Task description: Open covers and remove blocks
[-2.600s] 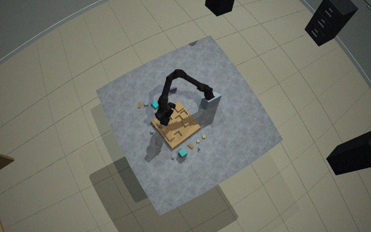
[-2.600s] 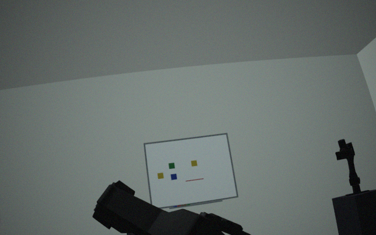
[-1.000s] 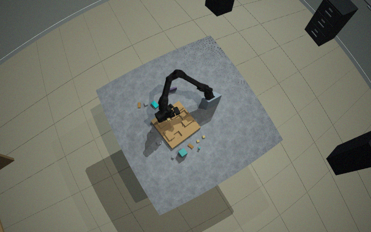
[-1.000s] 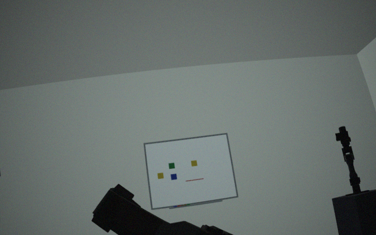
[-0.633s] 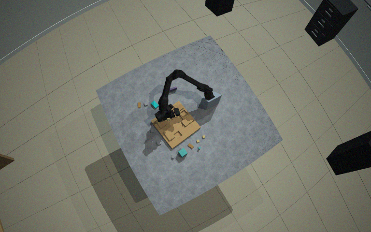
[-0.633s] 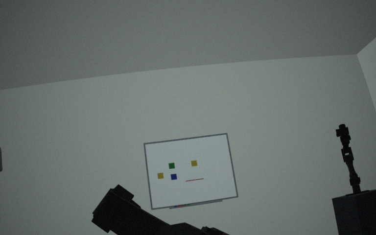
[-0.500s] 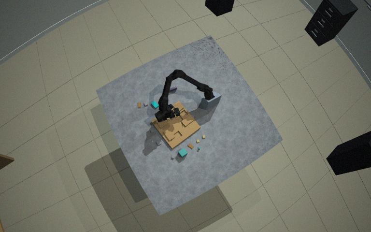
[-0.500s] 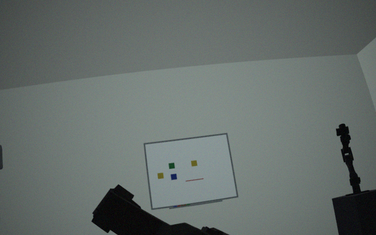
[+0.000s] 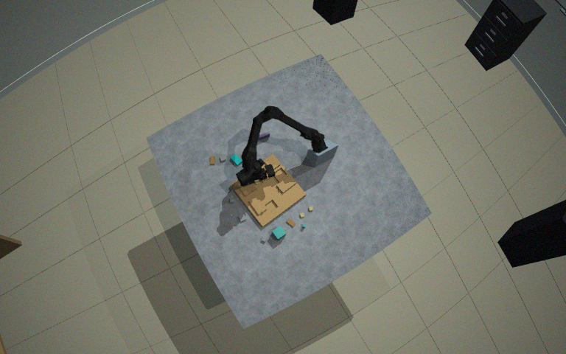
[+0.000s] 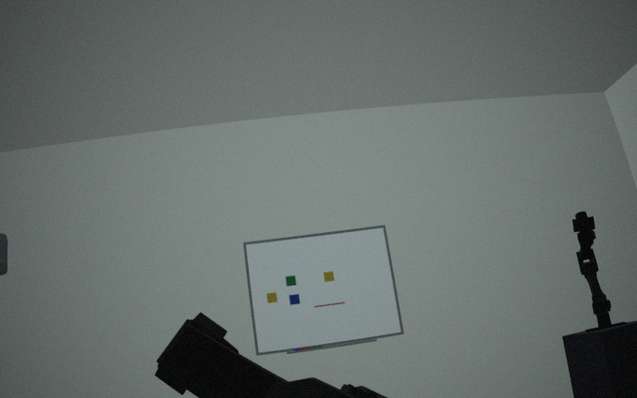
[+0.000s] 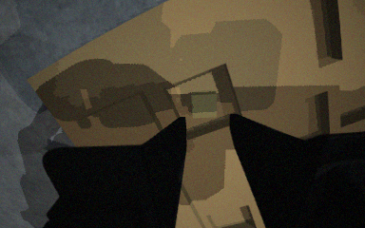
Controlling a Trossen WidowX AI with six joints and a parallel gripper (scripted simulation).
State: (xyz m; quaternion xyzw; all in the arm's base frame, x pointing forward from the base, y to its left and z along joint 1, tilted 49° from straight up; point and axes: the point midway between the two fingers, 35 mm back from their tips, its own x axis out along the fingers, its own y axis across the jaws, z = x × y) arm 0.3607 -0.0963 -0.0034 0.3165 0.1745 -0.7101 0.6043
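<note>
Right now the tan puzzle board is 30 mm behind my gripper tip, 50 mm to the left of it and 30 mm below it. From my gripper tip the other things lie so: tiny teal cube (80 mm behind, 340 mm to the left, 30 mm below); purple block (180 mm behind, 210 mm to the right, 30 mm below); orange block (30 mm behind, 290 mm to the left, 40 mm below).
</note>
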